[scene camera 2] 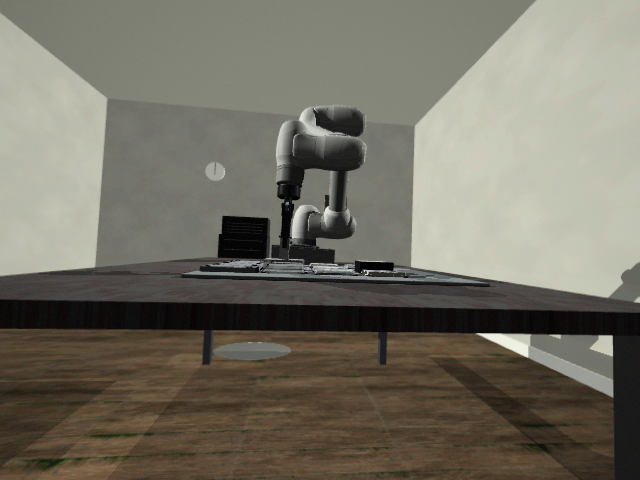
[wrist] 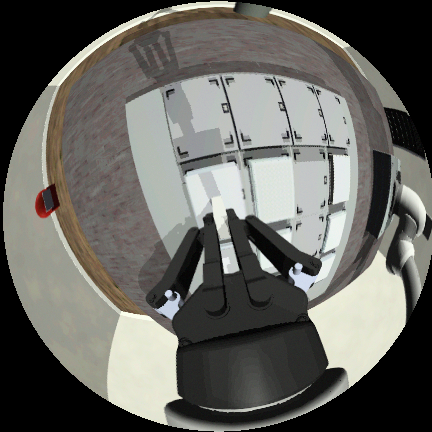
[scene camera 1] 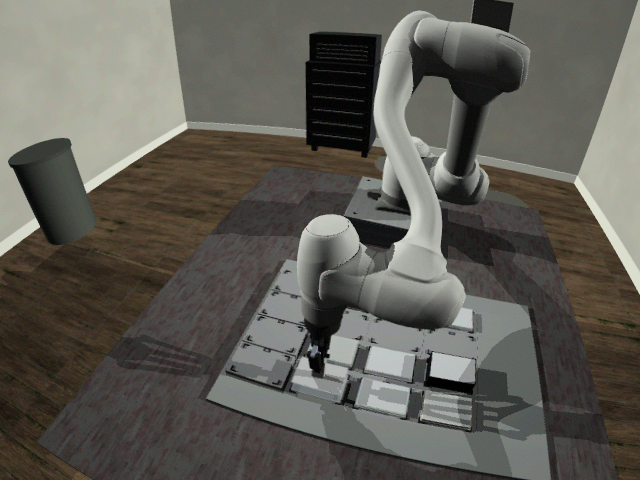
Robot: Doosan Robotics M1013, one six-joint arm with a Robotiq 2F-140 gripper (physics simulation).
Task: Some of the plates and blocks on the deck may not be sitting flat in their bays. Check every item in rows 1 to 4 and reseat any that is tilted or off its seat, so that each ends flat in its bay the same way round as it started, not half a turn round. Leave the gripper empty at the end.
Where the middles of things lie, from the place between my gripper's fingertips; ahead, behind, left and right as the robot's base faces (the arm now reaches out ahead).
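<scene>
My hand: 33 cm to the right of the textured white plate [scene camera 1: 440, 409], 1 cm short of it, 3 cm above it. Black-sided block [scene camera 1: 445, 371]: from my hand, 34 cm to the left, 9 cm behind, 2 cm below.
</scene>
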